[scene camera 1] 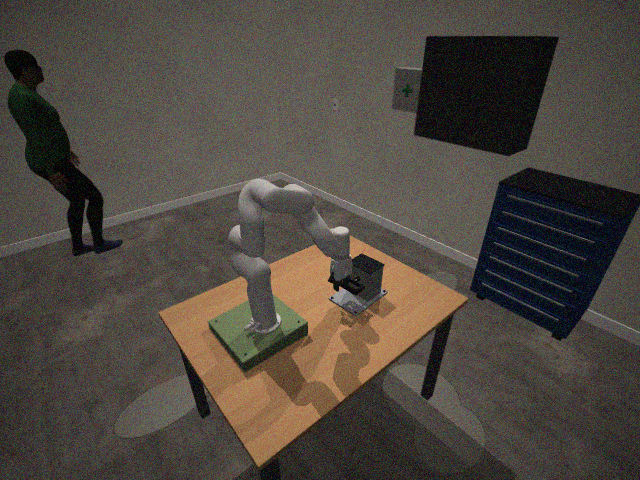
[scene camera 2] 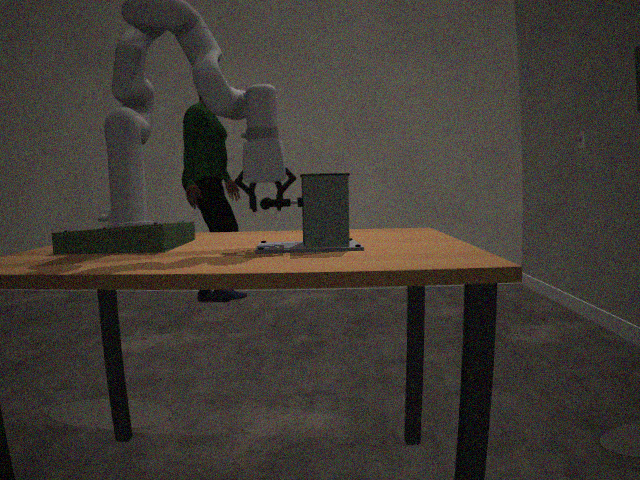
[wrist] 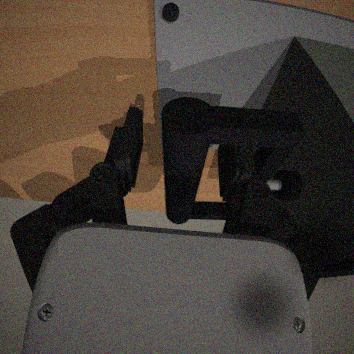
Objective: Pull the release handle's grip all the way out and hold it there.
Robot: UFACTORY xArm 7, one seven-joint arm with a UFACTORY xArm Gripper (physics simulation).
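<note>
The release handle is a black loop with a thick grip bar [scene camera 2: 266,203] [wrist: 179,165]. A short metal shaft [scene camera 2: 293,203] [wrist: 274,185] shows between the loop and the grey housing [scene camera 1: 373,281] [scene camera 2: 325,211]. The housing stands upright on a metal base plate [scene camera 2: 268,248] [wrist: 200,45]. My gripper [scene camera 1: 345,285] [scene camera 2: 266,208] [wrist: 183,129] is partly open and points down, holding nothing. In the wrist view, the left finger is outside the grip bar with a gap, and the right finger is inside the loop, between the bar and the housing. The right fingertip is dark and hard to make out.
The arm stands on a green block [scene camera 1: 232,330] [scene camera 2: 108,240] on the wooden table [scene camera 1: 206,310] [scene camera 2: 413,255]. A person in green [scene camera 1: 41,124] [scene camera 2: 204,147] is beyond the table. A blue drawer cabinet [scene camera 1: 550,258] and a black wall box [scene camera 1: 480,93] are at the right.
</note>
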